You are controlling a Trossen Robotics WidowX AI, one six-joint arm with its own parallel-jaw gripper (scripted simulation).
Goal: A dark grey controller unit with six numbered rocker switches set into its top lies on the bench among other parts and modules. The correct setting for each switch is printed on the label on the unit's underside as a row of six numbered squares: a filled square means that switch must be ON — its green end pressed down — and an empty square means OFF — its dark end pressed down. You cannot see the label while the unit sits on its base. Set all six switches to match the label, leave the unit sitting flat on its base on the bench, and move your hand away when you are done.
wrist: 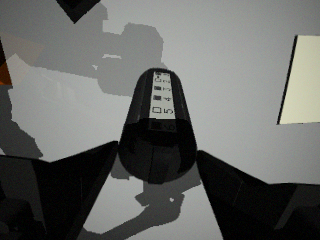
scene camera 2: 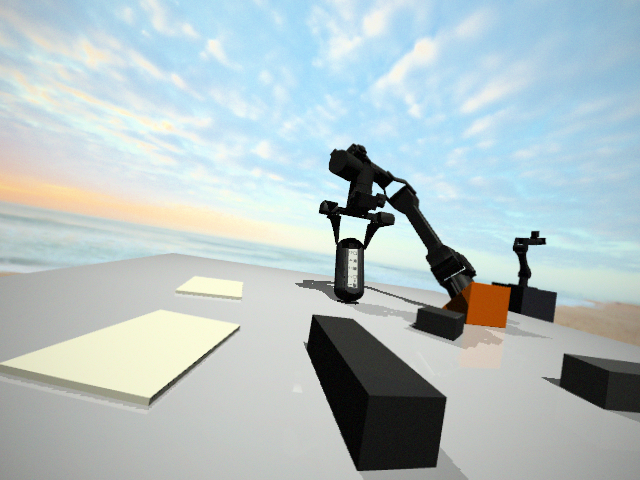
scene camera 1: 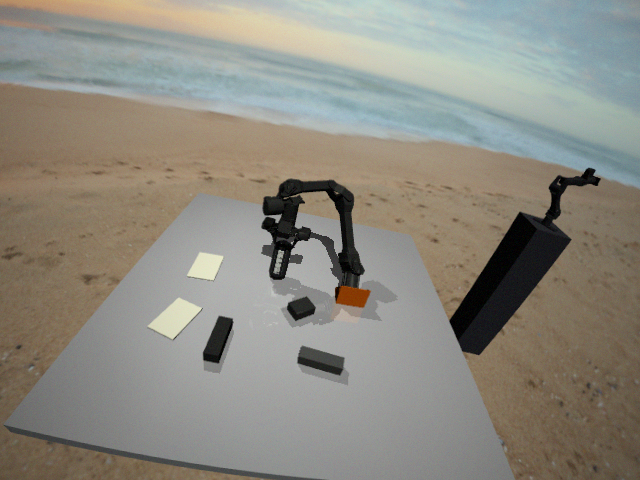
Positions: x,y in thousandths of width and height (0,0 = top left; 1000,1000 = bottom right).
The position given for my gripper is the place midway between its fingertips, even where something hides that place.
my gripper: wrist 495,627; scene camera 2 548,516; scene camera 1 443,514
